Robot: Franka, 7 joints.
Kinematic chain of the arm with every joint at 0, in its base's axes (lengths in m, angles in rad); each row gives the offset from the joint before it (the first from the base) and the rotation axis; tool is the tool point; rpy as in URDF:
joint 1: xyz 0 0 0.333 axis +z
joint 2: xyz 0 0 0 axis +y
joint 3: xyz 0 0 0.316 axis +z
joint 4: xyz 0.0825 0 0 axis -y
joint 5: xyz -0.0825 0 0.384 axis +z
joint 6: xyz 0 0 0 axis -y
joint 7: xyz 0.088 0 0 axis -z
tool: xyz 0 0 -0.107 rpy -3.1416 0 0
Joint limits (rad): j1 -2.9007..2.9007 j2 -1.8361..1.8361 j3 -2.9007..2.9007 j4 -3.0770..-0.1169 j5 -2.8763..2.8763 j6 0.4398..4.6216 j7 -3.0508..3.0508
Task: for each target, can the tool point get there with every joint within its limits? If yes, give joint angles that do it. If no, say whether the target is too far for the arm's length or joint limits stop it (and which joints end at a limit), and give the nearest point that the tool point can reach.
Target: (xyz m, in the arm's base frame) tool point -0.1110 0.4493 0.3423
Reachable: yes | joints 0.2647 -1.4456 1.6802 -2.3422 -0.8528 1.8289 0.6418
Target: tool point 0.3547 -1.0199 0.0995
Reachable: no: too far | nearest point 0.2754 -0.7920 0.1517 | short by 0.247 m
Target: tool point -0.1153 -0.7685 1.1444
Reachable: no: too far | nearest point -0.0880 -0.5868 0.9526 | short by 0.266 m
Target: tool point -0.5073 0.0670 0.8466
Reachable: yes | joints -1.9446 0.4390 -1.9289 -1.1215 0.7216 1.5155 -2.2871
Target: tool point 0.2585 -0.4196 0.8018
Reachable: yes | joints 1.6330 -1.2413 -0.4194 -0.7993 -0.6930 0.8478 2.2804
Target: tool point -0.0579 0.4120 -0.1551
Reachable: yes | joints 2.3705 1.3608 -0.4513 -1.9119 -1.4867 2.5149 -0.5418
